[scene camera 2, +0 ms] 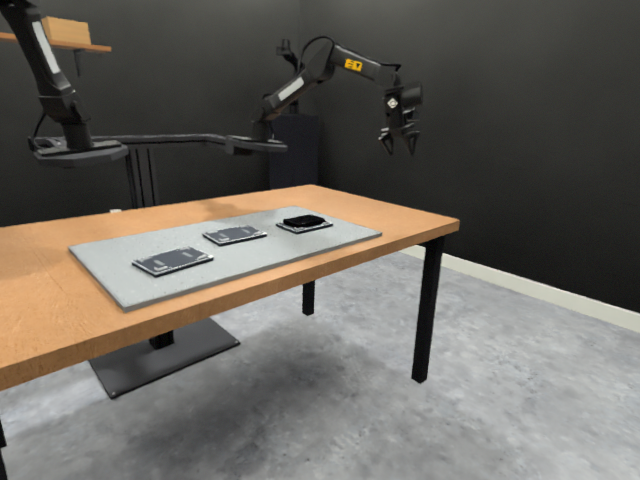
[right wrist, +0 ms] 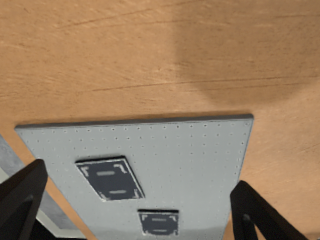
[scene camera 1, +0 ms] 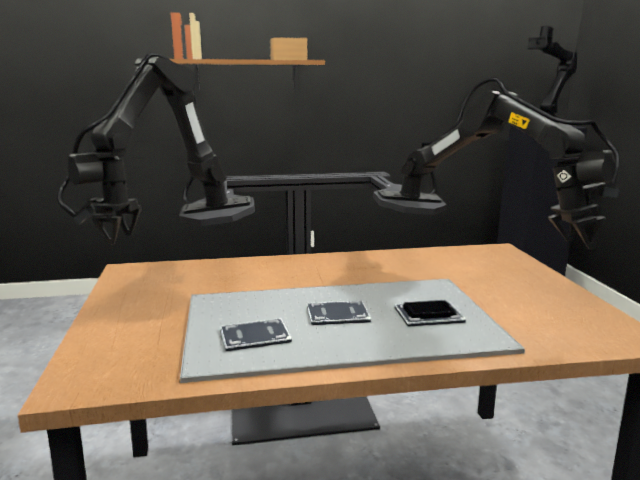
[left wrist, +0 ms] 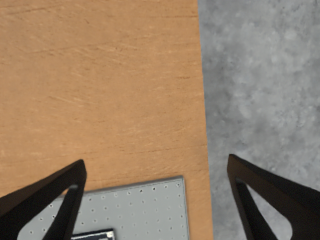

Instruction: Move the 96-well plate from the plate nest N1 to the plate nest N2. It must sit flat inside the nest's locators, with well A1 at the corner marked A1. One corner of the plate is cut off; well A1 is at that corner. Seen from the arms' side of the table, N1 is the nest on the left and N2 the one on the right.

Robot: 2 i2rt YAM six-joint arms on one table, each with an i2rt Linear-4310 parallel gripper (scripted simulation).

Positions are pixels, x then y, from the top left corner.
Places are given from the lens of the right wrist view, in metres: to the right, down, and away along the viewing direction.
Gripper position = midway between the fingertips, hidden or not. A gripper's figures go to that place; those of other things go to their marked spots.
my right gripper (right wrist: 145, 178): -0.01, 0.03, 0.10
plate nest (right wrist: 151, 214): -0.03, 0.28, 0.58
